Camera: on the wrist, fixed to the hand. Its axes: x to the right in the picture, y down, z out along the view.
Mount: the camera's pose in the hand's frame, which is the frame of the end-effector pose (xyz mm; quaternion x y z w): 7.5 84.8 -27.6 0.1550 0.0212 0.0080 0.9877
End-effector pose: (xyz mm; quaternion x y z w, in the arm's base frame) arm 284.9 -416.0 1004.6 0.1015 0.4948 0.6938 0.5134
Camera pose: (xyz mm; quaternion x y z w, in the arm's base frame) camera 211.7 -424.6 1055.4 0.1691 0.6063 0.6148 0.4753
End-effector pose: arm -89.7 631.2 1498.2 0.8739 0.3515 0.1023 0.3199
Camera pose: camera -48.8 603.3 1572.7 0.9133 0.3628 0.0676 0.1722
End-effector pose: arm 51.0 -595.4 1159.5 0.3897 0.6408 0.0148 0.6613
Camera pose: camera 69.3 -518.8 1202.0 0.4922 0.6461 -0.0711 0.5790
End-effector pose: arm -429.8 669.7 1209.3 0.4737 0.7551 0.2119 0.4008
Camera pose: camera -407.5 717.1 1281.9 0.5315 0.7833 0.1055 0.3047
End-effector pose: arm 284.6 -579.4 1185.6 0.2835 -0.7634 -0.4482 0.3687
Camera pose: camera 294.2 -561.1 1272.7 0.3405 -0.8179 -0.3154 0.3400
